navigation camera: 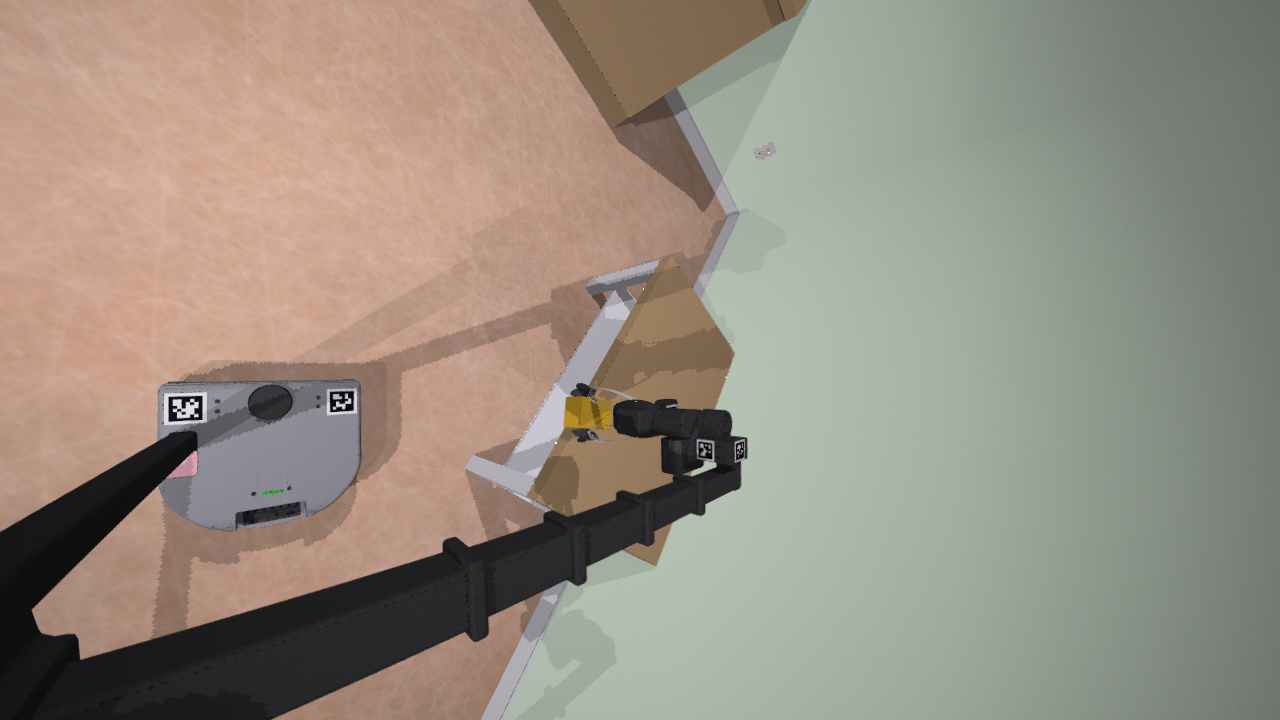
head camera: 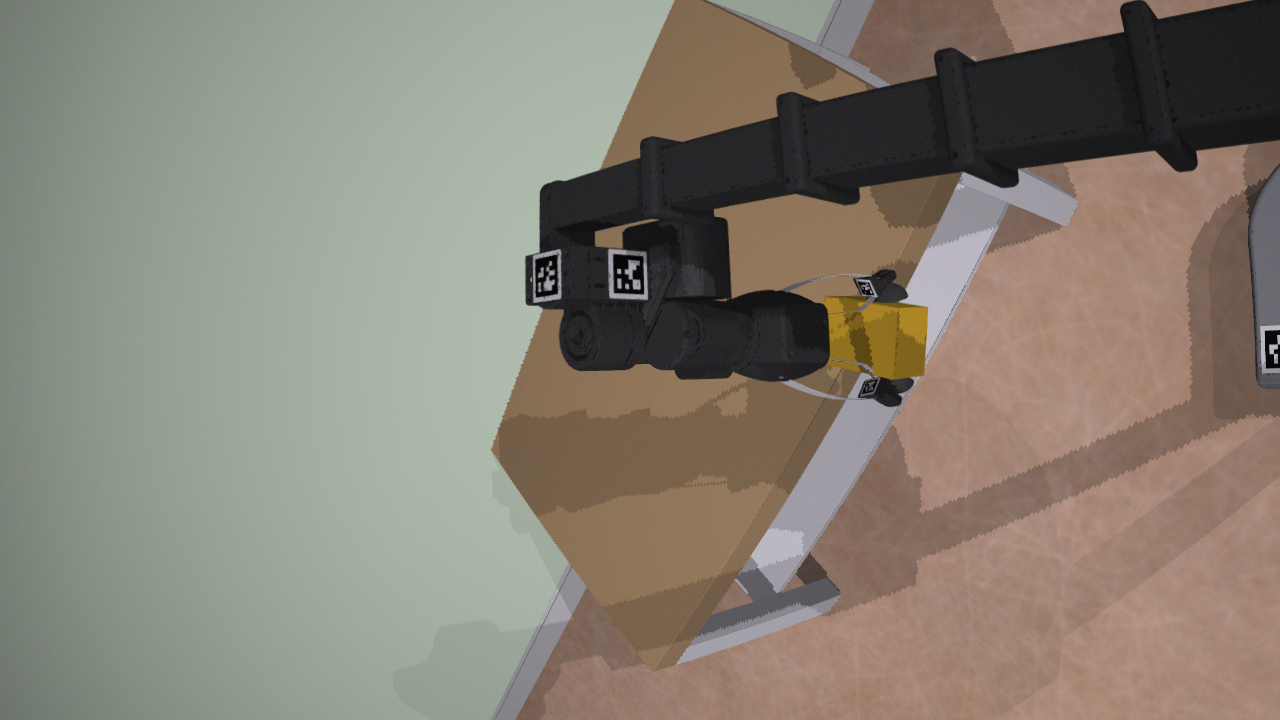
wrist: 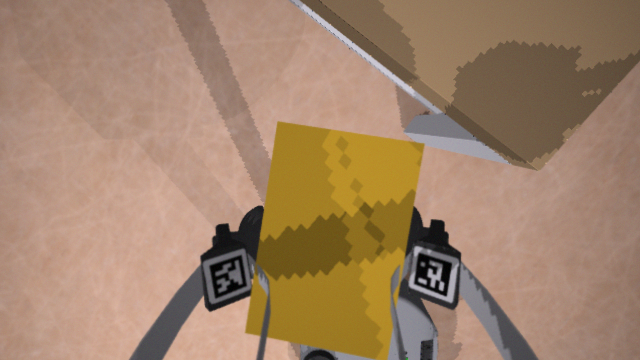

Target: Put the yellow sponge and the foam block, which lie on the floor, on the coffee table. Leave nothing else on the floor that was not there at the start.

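Where they show: gripper, fingertip midpoint: [navigation camera: 575,411]; robot's base at its link origin: [navigation camera: 271,400].
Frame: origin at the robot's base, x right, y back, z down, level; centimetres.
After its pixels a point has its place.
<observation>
My gripper [head camera: 893,340] {x 47.6, y 2.2, z -61.5 cm} [navigation camera: 583,412] {x 47.6, y 2.2, z -61.5 cm} [wrist: 328,227] {x 47.6, y 2.2, z -61.5 cm} is shut on the yellow sponge [head camera: 904,351] {x 44.4, y 0.9, z -66.1 cm} [navigation camera: 577,411] {x 44.3, y 1.5, z -66.6 cm} [wrist: 340,175], with a fingertip against each of its two sides. The sponge is held in the air. In the head and navigation views it overlaps the front edge of the coffee table [head camera: 581,474] {x 118.2, y -15.8, z -45.0 cm} [navigation camera: 680,313] {x 106.9, y -26.8, z -45.0 cm} [wrist: 500,25]; in the wrist view the tabletop is up and to the right of it. A foam block cannot be made out for certain. A pink patch [navigation camera: 185,463] {x -13.1, y 10.8, z -16.1 cm} shows at the side of my base, partly behind the mast.
My base [navigation camera: 295,465] {x 4.2, y 13.8, z -16.0 cm} [head camera: 1263,268] {x 15.0, y 10.4, z -16.0 cm} stands on the floor in front of the table. My extended arm [head camera: 872,134] {x 25.7, y 10.1, z -97.2 cm} [navigation camera: 358,608] {x 4.1, y 8.2, z -97.3 cm} reaches across the tabletop. The wall [head camera: 268,268] {x 126.9, y 16.3, z -95.6 cm} [navigation camera: 984,358] {x 145.9, y -8.3, z -129.0 cm} is behind the table. Another brown piece of furniture [navigation camera: 671,44] {x 101.8, y -127.6, z -48.0 cm} stands along the wall.
</observation>
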